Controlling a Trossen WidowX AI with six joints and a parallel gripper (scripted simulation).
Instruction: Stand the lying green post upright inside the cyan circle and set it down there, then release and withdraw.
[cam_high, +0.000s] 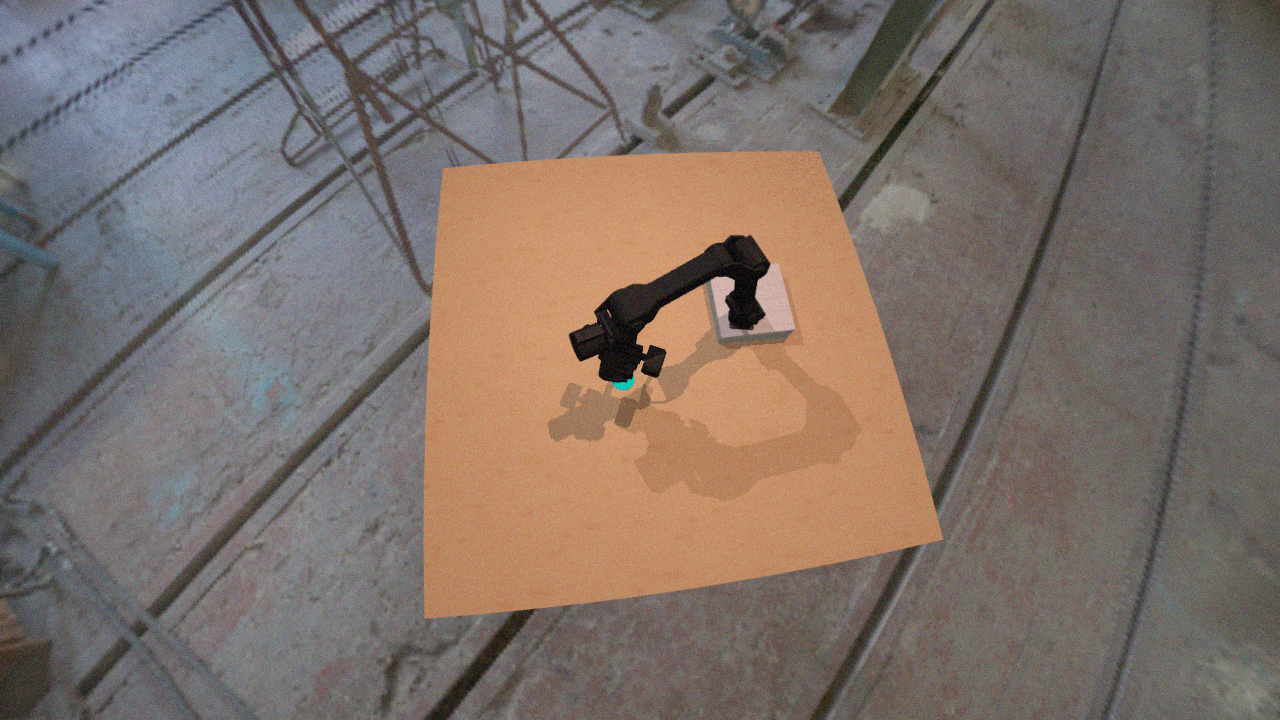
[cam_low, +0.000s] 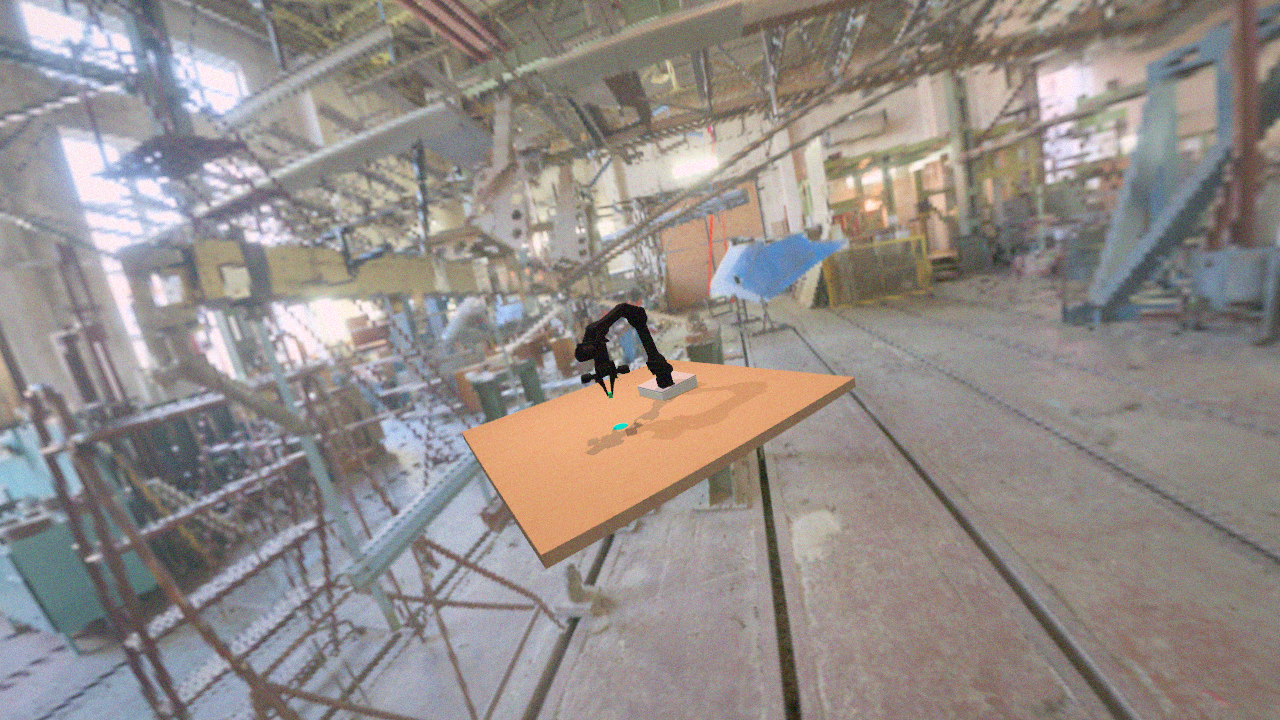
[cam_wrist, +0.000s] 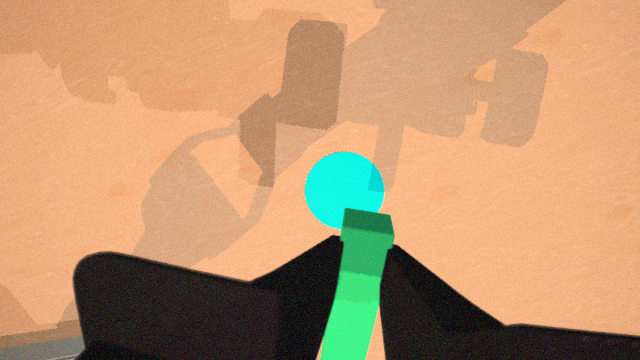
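My gripper tip is 10 mm past the cyan circle, 10 mm to the left of it and 140 mm above it. Also, from my gripper tip: green post (20 mm to the right).
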